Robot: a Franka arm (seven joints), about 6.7 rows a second.
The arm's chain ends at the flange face. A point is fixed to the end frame.
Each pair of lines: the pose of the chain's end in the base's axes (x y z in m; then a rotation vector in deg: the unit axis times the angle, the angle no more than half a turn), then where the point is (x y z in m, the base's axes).
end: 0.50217 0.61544 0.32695 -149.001 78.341 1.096
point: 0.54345 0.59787 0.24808
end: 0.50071 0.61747 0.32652 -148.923 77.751 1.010
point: 0.54242 0.60049 0.24774
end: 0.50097 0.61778 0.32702 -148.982 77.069 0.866
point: 0.54314 0.60134 0.24838
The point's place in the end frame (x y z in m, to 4 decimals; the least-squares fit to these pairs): 0.0462 -0.0104 0.0774
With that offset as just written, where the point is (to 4 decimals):
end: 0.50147 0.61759 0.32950 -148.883 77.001 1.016
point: 0.5436 0.6014 0.2508
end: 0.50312 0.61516 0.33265 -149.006 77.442 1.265
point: 0.5448 0.5985 0.2538
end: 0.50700 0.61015 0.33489 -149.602 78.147 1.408
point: 0.5479 0.5924 0.2559
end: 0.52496 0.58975 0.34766 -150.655 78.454 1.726
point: 0.5650 0.5709 0.2684
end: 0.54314 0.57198 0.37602 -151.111 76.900 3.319
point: 0.5825 0.5549 0.2961
